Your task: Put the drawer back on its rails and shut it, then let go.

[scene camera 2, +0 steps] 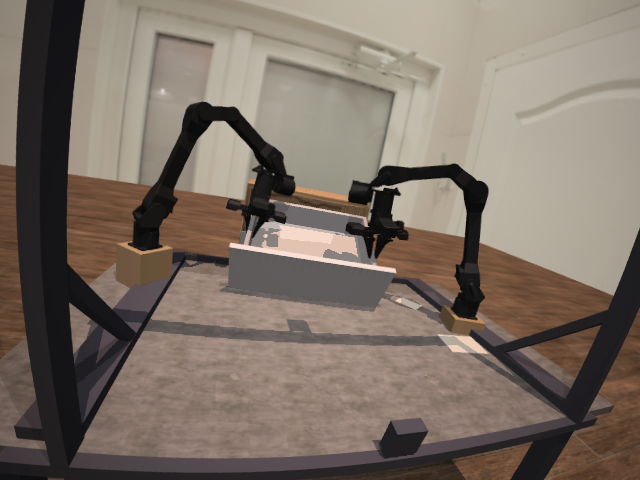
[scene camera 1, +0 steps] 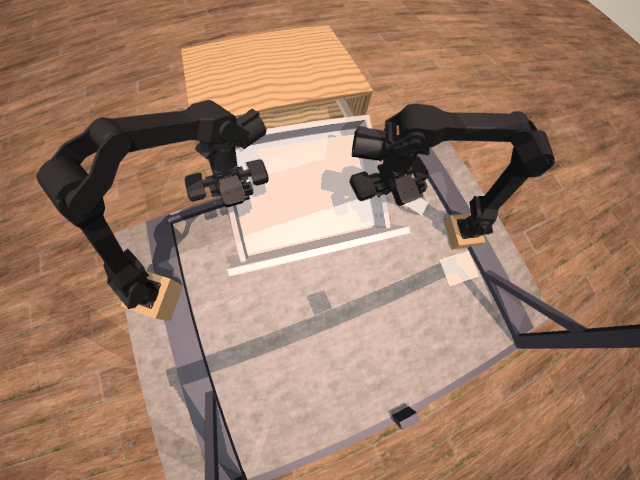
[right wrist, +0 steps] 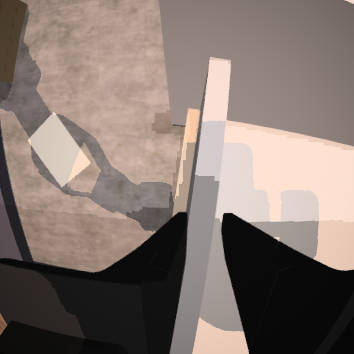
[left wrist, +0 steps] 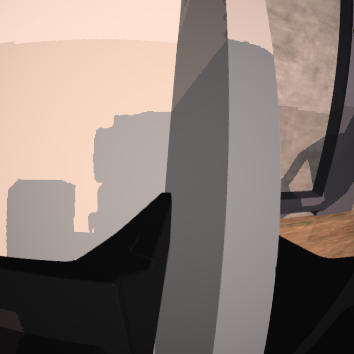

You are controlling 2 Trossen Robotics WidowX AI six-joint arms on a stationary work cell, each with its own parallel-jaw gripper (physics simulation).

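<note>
Here is the white drawer (scene camera 1: 308,207), (scene camera 2: 312,256), (right wrist: 258,94), (left wrist: 110,110), and I see a wooden cabinet (scene camera 1: 295,76) as well. My left gripper (scene camera 1: 231,198), (scene camera 2: 249,237), (left wrist: 185,202) is visible to me, and so is my right gripper (scene camera 1: 381,194), (scene camera 2: 372,258), (right wrist: 203,220).
</note>
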